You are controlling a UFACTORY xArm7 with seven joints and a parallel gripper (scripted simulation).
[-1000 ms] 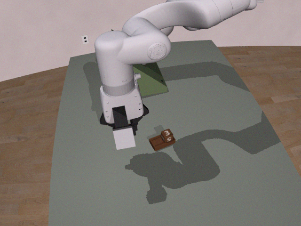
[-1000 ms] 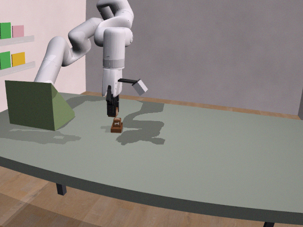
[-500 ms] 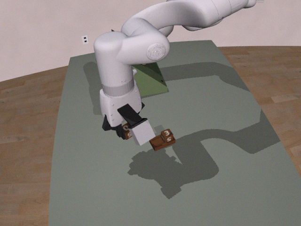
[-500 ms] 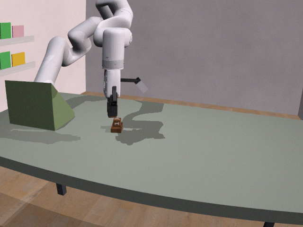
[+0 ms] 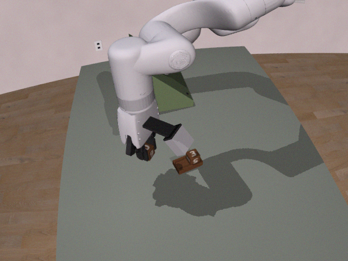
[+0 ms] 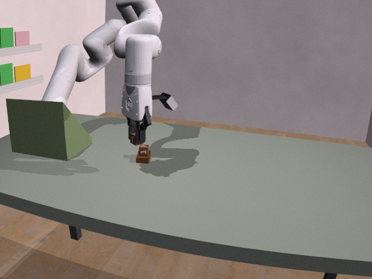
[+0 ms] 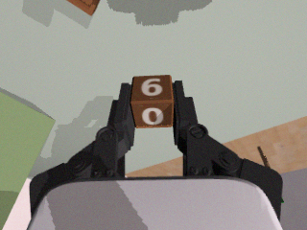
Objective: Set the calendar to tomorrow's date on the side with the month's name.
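Right now my hand is 1 cm above the brown cube. The rest, counted from my hand: tray: 11 cm to the left, 11 cm below, 3 cm behind.
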